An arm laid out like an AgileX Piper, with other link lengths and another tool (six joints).
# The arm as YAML. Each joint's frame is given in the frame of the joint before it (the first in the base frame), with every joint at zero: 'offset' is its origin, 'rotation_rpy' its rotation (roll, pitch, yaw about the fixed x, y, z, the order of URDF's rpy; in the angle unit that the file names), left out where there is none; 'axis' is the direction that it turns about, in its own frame. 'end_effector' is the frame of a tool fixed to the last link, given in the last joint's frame.
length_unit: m
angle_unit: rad
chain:
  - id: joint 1
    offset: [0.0, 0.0, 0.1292]
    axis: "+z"
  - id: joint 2
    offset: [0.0, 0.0, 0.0]
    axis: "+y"
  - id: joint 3
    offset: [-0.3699, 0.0, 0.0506]
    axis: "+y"
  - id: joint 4
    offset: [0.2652, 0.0, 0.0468]
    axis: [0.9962, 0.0, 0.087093]
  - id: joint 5
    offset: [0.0, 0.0, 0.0]
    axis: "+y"
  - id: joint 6
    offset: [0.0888, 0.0, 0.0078]
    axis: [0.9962, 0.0, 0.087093]
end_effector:
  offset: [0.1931, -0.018, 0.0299]
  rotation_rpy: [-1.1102, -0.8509, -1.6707]
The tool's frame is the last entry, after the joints.
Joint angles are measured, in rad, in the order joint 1, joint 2, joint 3, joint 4, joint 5, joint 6. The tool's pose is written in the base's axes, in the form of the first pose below.
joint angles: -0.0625 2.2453 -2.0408 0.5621 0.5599 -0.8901
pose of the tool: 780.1, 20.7, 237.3, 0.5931, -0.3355, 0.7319, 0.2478, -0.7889, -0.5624
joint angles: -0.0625 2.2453 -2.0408 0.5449 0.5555 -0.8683
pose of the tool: 780.5, 17.7, 236.7, 0.5906, -0.3427, 0.7305, 0.2368, -0.7918, -0.5629
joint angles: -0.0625 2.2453 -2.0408 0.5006 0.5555 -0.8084
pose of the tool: 779.6, 11.6, 233.2, 0.5921, -0.3624, 0.7198, 0.2059, -0.7956, -0.5698
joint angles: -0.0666 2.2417 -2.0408 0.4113 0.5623 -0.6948
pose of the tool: 776.4, -3.5, 228.3, 0.5914, -0.3974, 0.7016, 0.1448, -0.8036, -0.5773
